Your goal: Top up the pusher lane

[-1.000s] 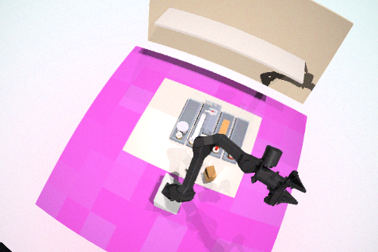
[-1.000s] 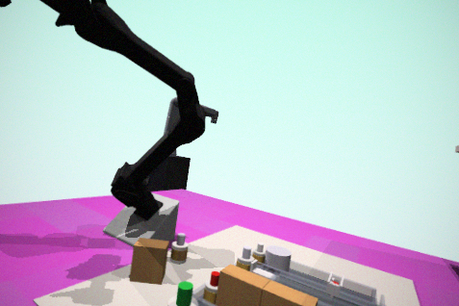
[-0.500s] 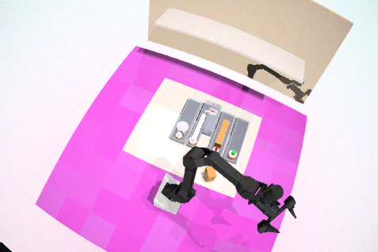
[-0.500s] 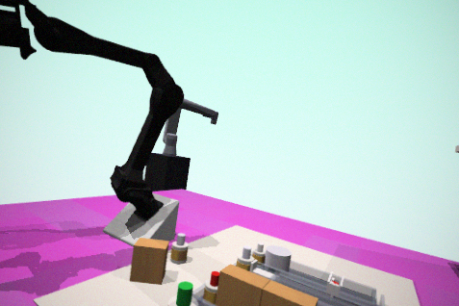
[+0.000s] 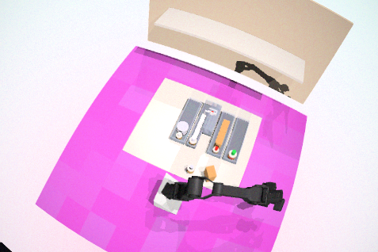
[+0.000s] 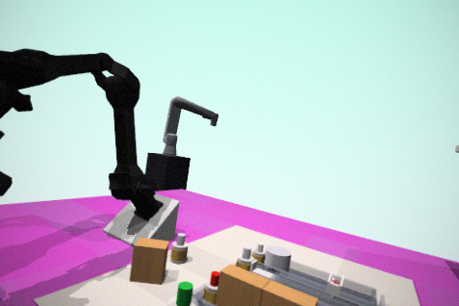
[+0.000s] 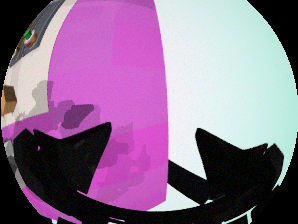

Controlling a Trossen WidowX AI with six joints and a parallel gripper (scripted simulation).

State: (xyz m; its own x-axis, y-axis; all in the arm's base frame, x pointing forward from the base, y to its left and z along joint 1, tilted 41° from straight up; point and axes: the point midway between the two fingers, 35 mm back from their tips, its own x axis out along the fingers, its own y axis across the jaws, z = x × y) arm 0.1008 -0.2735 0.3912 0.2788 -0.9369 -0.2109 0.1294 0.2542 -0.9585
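The grey cylinder lies 24 cm ahead of my gripper tip, 58 cm to the left of it and 13 cm below it. The rest, counted from my gripper tip: grey lane unit (35 cm ahead, 49 cm to the left, 14 cm below); pusher plate (31 cm ahead, 48 cm to the left, 11 cm below).
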